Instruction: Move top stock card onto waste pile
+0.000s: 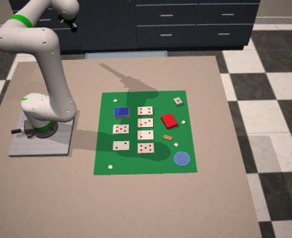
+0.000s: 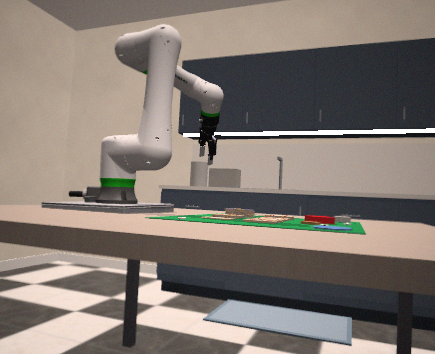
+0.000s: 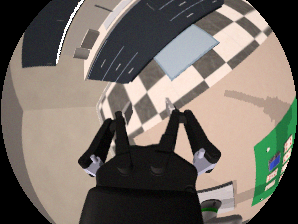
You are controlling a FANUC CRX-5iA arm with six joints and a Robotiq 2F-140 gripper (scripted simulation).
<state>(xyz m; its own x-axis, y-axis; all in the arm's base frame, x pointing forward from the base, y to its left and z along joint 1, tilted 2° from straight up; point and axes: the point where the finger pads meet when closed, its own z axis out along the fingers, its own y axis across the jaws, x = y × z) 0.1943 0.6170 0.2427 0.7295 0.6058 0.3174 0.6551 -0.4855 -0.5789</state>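
Now: hand 580 mm to the left of the card, 260 mm short of it and 260 mm above it. Also, from my hand: grey block: 620 mm ahead, 550 mm to the right, 270 mm below; red block: 690 mm to the right, 530 mm ahead, 270 mm below.
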